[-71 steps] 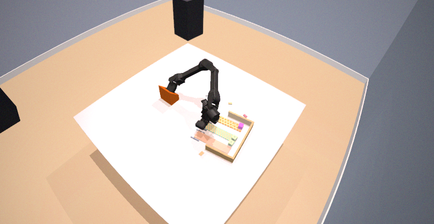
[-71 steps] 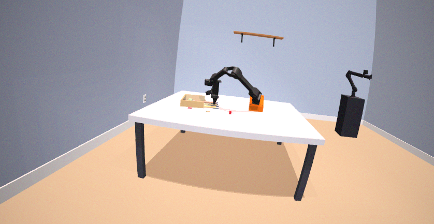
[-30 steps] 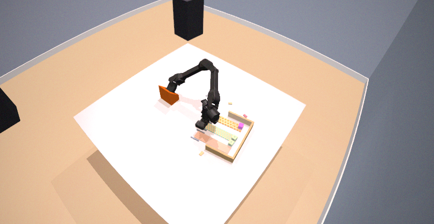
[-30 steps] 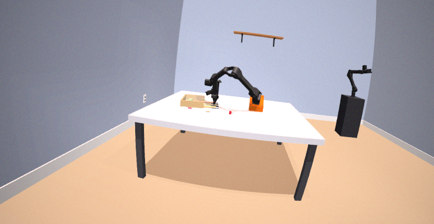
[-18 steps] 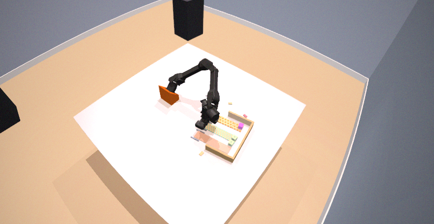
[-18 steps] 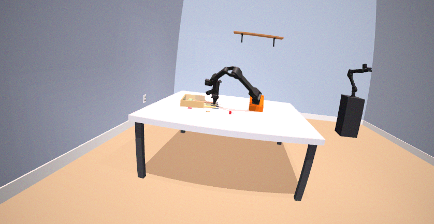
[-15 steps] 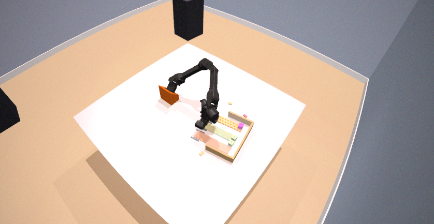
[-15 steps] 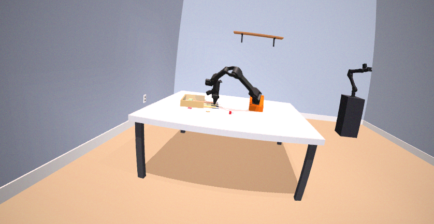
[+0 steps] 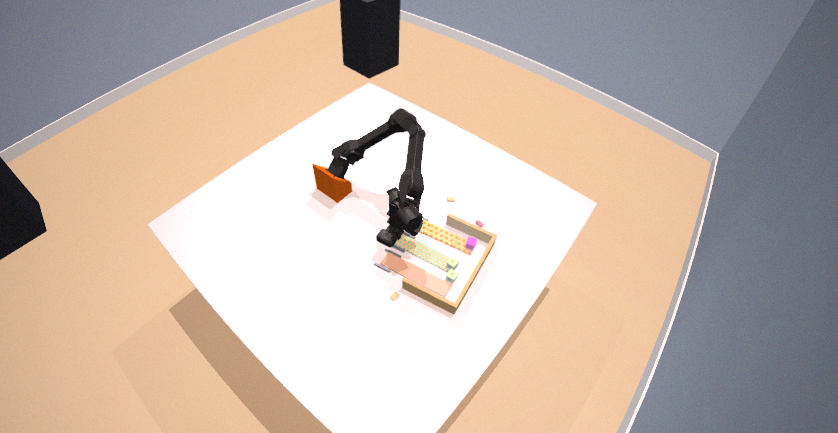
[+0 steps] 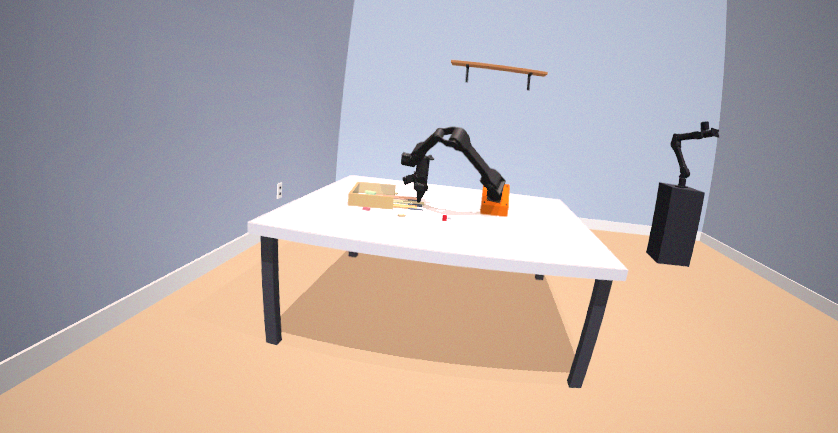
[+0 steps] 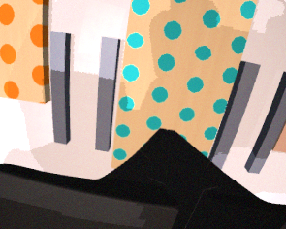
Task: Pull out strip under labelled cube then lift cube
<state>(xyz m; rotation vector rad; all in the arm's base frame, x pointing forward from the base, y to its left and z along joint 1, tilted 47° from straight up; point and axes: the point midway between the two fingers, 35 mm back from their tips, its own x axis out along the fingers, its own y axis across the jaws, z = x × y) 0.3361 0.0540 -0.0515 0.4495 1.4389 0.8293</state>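
Right now the teal-dotted strip is 10 cm ahead of my gripper tip and 2 cm to the left of it.
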